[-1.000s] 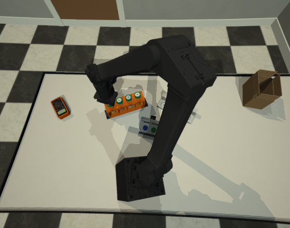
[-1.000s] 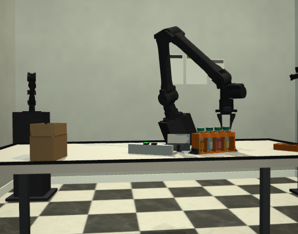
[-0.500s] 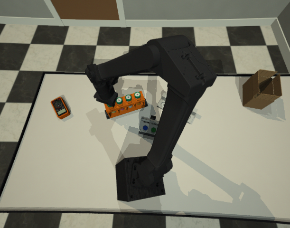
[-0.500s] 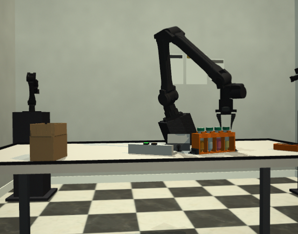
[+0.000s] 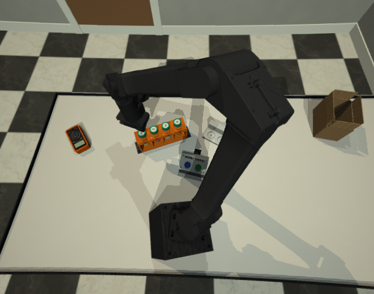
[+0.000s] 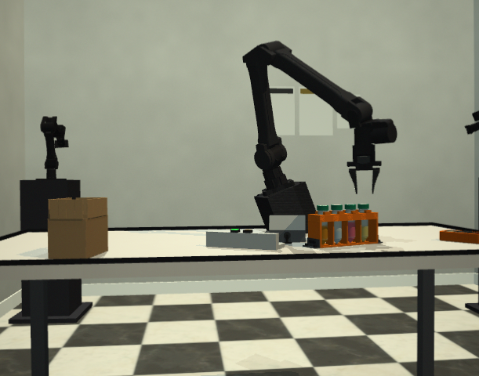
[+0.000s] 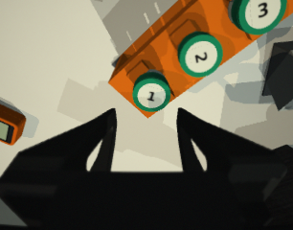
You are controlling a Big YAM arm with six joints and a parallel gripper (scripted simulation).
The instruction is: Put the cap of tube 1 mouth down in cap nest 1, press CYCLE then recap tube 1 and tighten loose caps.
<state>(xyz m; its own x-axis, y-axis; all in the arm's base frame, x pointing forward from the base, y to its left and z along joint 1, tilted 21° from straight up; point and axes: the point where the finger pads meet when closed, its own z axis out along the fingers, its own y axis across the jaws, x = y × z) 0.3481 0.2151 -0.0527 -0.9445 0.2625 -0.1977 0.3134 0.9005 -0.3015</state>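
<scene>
My gripper is now 50 mm above the cap. Also, from my hand: key housing: 220 mm to the right, 110 mm below, 100 mm behind; green key: 250 mm to the right, 120 mm behind, 90 mm below; blue key: 200 mm to the right, 110 mm behind, 90 mm below.
</scene>
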